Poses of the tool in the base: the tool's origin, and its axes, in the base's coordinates. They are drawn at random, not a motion.
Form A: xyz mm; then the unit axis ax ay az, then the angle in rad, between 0 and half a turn.
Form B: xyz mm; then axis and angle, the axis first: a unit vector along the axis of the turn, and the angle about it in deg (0 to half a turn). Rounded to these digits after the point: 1 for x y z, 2 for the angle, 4 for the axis.
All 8 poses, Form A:
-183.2 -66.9 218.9 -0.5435 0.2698 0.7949 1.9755
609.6 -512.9 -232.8 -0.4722 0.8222 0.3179 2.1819
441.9 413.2 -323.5 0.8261 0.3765 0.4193 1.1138
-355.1 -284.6 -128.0 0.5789 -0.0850 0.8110 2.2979
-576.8 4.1 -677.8 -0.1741 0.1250 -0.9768 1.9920
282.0 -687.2 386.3 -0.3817 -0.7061 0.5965 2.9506
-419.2 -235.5 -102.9 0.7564 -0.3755 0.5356 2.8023
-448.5 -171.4 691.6 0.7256 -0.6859 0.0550 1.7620
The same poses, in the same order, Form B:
-183.2 -66.9 218.9 -0.5435 0.2698 0.7949 113.19
609.6 -512.9 -232.8 -0.4722 0.8222 0.3179 125.01
441.9 413.2 -323.5 0.8261 0.3765 0.4193 63.82
-355.1 -284.6 -128.0 0.5789 -0.0850 0.8110 131.66
-576.8 4.1 -677.8 -0.1741 0.1250 -0.9768 114.13
282.0 -687.2 386.3 -0.3817 -0.7061 0.5965 169.06
-419.2 -235.5 -102.9 0.7564 -0.3755 0.5356 160.56
-448.5 -171.4 691.6 0.7256 -0.6859 0.0550 100.96

